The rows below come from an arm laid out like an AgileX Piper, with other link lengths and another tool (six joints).
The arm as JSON. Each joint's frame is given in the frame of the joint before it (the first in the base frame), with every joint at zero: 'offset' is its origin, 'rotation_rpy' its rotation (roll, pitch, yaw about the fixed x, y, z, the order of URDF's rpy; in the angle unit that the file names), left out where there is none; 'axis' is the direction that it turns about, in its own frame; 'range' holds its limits. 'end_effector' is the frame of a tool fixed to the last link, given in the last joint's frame.
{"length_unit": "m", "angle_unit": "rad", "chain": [
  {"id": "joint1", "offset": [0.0, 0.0, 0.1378], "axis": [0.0, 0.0, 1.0], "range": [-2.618, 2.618]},
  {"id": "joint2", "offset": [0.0, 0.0, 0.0], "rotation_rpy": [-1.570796, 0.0, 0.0], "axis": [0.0, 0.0, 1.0], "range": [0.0, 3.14]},
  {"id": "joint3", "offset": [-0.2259, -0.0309, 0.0], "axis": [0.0, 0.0, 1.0], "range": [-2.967, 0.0]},
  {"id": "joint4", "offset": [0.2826, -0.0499, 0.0], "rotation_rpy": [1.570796, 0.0, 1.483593], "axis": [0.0, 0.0, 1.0], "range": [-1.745, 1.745]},
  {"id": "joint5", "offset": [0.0, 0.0, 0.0], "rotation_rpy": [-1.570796, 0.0, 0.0], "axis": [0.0, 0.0, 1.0], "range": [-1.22, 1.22]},
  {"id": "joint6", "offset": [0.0, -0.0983, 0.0], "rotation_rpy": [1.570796, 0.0, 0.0], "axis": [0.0, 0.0, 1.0], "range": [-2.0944, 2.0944]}
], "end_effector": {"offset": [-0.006, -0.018, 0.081], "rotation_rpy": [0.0, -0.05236, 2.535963]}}
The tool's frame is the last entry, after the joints.
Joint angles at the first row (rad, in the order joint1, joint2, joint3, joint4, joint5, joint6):
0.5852 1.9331 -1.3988 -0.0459 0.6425 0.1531
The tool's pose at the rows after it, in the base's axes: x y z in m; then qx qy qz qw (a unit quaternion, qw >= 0):
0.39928 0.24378 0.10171 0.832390 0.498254 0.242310 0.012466
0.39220 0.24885 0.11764 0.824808 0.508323 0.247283 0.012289
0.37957 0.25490 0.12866 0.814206 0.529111 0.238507 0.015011
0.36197 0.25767 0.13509 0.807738 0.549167 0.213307 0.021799
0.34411 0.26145 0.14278 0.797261 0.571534 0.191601 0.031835
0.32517 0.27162 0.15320 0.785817 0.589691 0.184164 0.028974
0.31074 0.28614 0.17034 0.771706 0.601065 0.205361 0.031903
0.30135 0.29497 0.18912 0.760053 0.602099 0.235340 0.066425
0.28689 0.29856 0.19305 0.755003 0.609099 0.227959 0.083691
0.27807 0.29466 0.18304 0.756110 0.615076 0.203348 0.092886
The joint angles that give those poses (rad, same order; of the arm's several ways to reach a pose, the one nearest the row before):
0.5981 1.8893 -1.3988 -0.0454 0.6342 0.1469
0.6166 1.8491 -1.3988 -0.0476 0.6646 0.1393
0.6454 1.8149 -1.3988 -0.0531 0.7181 0.1214
0.6804 1.7836 -1.3970 -0.0705 0.8017 0.1214
0.7223 1.7532 -1.3970 -0.0947 0.8804 0.1214
0.7713 1.7199 -1.3970 -0.0946 0.9307 0.1232
0.8317 1.6809 -1.3969 -0.1293 0.9331 0.1595
0.9066 1.6477 -1.3970 -0.2612 0.9374 0.2663
0.9605 1.6357 -1.3970 -0.3123 0.9872 0.3129
0.9776 1.6378 -1.3772 -0.3176 1.0232 0.3215

